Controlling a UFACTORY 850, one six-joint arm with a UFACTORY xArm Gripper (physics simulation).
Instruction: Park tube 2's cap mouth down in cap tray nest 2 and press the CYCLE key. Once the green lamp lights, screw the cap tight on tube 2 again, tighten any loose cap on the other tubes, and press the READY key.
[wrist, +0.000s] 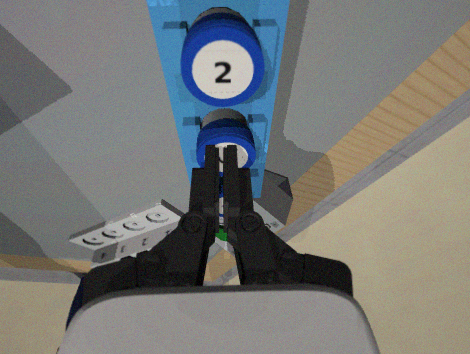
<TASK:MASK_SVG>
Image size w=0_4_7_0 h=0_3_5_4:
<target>my gripper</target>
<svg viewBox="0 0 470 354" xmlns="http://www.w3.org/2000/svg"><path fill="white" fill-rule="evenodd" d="M57 354L380 354L369 321L360 304L353 298L350 268L339 260L307 253L297 253L265 226L261 215L254 211L250 168L238 168L237 145L227 145L227 148L223 148L224 233L227 233L228 242L234 247L240 285L203 286L209 247L215 243L216 233L219 233L219 148L215 148L215 145L206 145L204 168L192 168L189 211L180 218L177 228L143 256L100 265L92 268L86 274L83 282L82 307L75 313L69 323Z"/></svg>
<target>cap 2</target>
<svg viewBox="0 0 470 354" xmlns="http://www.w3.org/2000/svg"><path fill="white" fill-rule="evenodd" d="M216 12L203 16L188 30L182 47L181 75L189 92L201 102L215 107L230 107L246 101L257 91L264 76L264 56L255 31L244 19L231 13Z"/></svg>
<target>cap 3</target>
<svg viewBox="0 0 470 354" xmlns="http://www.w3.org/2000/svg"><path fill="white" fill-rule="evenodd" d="M233 119L212 121L206 124L197 136L196 159L198 165L201 168L205 166L205 146L215 145L215 148L219 148L219 176L222 177L223 148L227 148L227 145L237 145L238 168L250 168L256 159L255 144L251 130L244 123Z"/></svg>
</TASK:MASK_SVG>
